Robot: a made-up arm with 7 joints.
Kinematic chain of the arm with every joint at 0, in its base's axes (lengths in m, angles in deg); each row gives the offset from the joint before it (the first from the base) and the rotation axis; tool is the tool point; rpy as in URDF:
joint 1: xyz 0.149 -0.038 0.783 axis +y
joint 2: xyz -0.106 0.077 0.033 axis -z
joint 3: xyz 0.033 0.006 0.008 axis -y
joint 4: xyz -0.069 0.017 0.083 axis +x
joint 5: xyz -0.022 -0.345 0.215 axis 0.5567 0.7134 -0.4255
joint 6: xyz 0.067 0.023 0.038 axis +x
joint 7: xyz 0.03 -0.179 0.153 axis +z
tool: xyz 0.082 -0.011 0.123 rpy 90 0 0
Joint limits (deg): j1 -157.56..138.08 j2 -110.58..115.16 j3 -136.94..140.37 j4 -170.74..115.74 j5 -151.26..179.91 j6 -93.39..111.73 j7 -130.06..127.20
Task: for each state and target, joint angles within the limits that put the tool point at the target. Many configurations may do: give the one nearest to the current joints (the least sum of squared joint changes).
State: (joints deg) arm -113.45 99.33 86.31 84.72 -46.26 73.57 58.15
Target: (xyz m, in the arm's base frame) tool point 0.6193 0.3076 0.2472
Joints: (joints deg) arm -135.67 115.00 86.72 52.27 -47.47 52.19 52.30
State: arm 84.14 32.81 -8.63 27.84 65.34 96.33 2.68
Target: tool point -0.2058 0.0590 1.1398
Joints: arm 69.54 49.14 -10.85 44.06 67.95 86.05 0.99
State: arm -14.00 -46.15 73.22 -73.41 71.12 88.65 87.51
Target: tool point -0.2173 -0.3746 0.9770
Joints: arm 2.96 -45.21 49.60 -74.67 68.40 106.10 84.45
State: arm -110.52 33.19 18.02 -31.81 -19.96 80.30 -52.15
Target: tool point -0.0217 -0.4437 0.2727
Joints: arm -119.02 31.26 16.52 -16.86 -12.99 85.97 -53.50
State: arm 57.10 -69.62 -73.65 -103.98 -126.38 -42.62 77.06
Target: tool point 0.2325 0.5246 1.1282
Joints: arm 43.03 -84.63 -100.90 -111.75 -148.25 -30.69 84.64
